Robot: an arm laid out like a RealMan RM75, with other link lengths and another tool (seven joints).
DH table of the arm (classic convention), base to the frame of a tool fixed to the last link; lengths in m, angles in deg. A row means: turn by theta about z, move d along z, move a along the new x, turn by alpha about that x. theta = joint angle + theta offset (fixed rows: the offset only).
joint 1: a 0; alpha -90; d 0.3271; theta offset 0
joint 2: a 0; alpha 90; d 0; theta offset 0
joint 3: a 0; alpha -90; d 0.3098; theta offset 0
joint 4: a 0; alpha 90; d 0; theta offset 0
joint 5: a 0; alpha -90; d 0.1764; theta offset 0
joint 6: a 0; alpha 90; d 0; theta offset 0
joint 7: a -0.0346; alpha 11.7; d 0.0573; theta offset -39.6
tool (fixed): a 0; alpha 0; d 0.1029; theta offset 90
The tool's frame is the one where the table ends.
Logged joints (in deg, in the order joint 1, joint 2, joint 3, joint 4, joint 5, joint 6, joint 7), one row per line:
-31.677 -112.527 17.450 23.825 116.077 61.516 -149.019
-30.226 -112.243 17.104 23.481 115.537 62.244 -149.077
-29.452 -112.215 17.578 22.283 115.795 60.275 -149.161
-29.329 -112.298 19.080 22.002 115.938 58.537 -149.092
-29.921 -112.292 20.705 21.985 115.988 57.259 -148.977
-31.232 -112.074 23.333 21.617 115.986 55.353 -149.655
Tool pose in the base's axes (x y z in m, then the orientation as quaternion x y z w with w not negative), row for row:
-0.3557 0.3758 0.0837 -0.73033 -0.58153 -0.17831 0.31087
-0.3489 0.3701 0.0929 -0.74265 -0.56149 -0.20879 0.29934
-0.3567 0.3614 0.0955 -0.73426 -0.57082 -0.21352 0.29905
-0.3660 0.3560 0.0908 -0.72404 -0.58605 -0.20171 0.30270
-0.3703 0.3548 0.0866 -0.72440 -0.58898 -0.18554 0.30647
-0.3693 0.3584 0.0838 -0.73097 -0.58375 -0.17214 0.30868
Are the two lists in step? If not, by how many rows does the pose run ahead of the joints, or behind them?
The pose runs 1 row behind the joints: the pose in row i belongs to the joints in row i - 1.
